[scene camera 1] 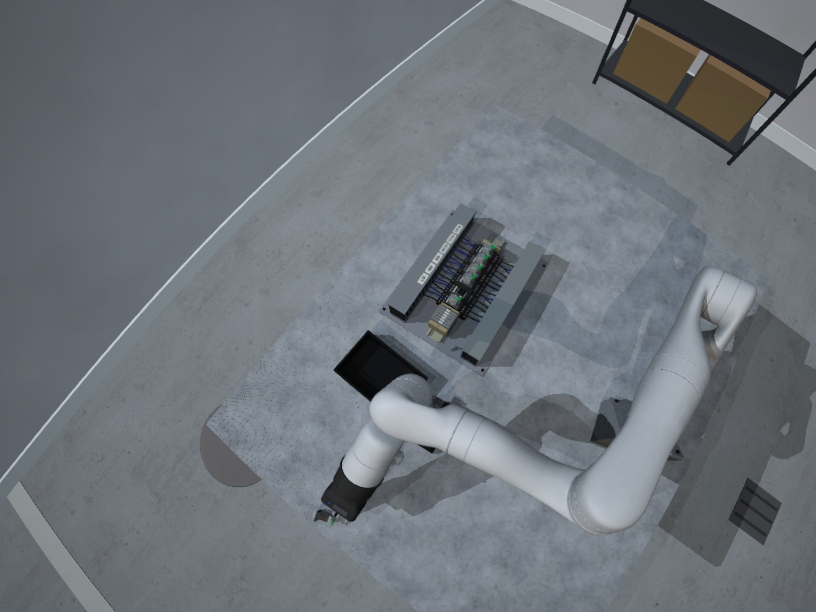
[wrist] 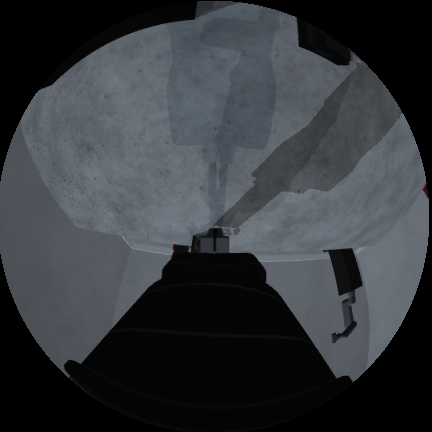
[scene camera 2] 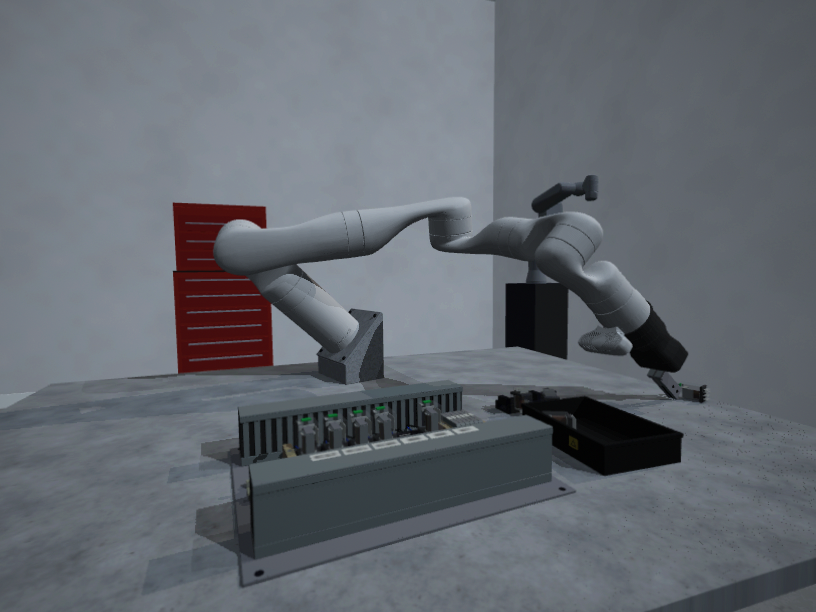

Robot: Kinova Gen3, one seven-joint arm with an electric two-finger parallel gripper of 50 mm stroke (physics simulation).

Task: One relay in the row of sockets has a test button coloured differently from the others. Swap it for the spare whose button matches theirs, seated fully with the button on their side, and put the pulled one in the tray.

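Frame: origin at the arm's base, x ahead, y left, z up, level; metres.
Seen in the pictures: gripper, fingertip midpoint: (scene camera 1: 337,513) (wrist: 215,235) (scene camera 2: 675,393); arm's base, origin of the base link: (scene camera 2: 343,336).
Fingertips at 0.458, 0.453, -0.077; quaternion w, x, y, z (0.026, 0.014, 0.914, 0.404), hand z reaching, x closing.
Observation:
Offsets run from my fingertips to a thing's top centre, as dx, dy, dz. "pt": to the spot under its first point.
My gripper (scene camera 1: 337,517) (scene camera 2: 673,395) (wrist: 215,235) is shut with nothing between its fingers, low over the table's far corner beyond the tray. A loose relay with a green button {+0.017, +0.022, +0.017} (scene camera 1: 322,515) (scene camera 2: 692,393) (wrist: 196,244) lies right beside the fingertips, partly hidden by them in the wrist view. The row of sockets {+0.009, -0.576, +0.022} (scene camera 1: 465,288) holds several relays with green buttons {+0.009, -0.591, +0.059} (scene camera 1: 479,266) (scene camera 2: 358,428); one socket, between the end relay and the others, is empty. The black tray {pt +0.147, -0.297, +0.023} (scene camera 1: 351,352) (scene camera 2: 642,455) stands beside the panel; something brownish shows near its inner side, too unclear to name.
Grey wiring ducts {+0.101, -0.569, +0.053} (scene camera 1: 431,260) (scene camera 2: 402,464) flank the sockets. A dark holder {-0.058, -0.296, +0.034} (scene camera 2: 510,402) (wrist: 322,42) stands near the tray, mostly under my arm in scene camera 1. A second small robot arm on a black pedestal (scene camera 2: 537,319) and a red cabinet (scene camera 2: 224,322) stand in the background.

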